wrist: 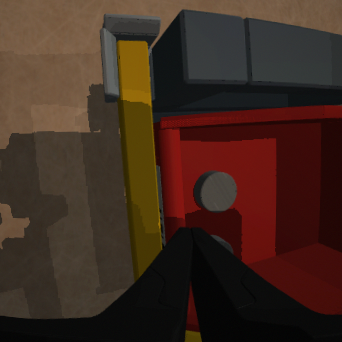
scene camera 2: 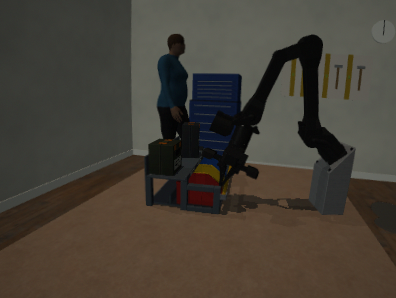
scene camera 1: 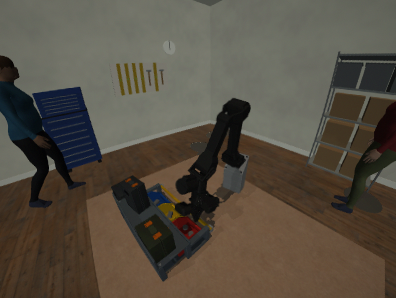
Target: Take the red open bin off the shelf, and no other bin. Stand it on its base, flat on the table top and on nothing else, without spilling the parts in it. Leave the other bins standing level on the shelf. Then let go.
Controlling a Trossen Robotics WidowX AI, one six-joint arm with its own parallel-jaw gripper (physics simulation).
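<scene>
The red open bin (scene camera 1: 179, 231) (scene camera 2: 202, 194) (wrist: 227, 150) stands at the near end of the grey shelf (scene camera 1: 137, 215) (scene camera 2: 186, 167) (wrist: 290, 52). A grey disc (wrist: 216, 191) lies in it, and a second is partly hidden by the fingers. My gripper (scene camera 1: 196, 218) (scene camera 2: 221, 185) (wrist: 188, 237) is shut and empty, with its tips over the red bin's front edge in the wrist view. The yellow bin (scene camera 1: 167, 210) (scene camera 2: 207, 171) and the blue bin (scene camera 1: 158, 197) (scene camera 2: 210, 162) stand in a row behind the red one. The tan table top (scene camera 1: 300, 260) (scene camera 2: 200, 250) (wrist: 50, 30) lies around the shelf.
A yellow bar (scene camera 1: 172, 194) (wrist: 137, 150) runs along the shelf's front, close before the red bin. A dark green case (scene camera 1: 157, 240) (scene camera 2: 165, 157) and a dark grey case (scene camera 1: 135, 195) (scene camera 2: 190, 140) stand on the shelf's upper board. The shelf's end frame rises beside the red bin.
</scene>
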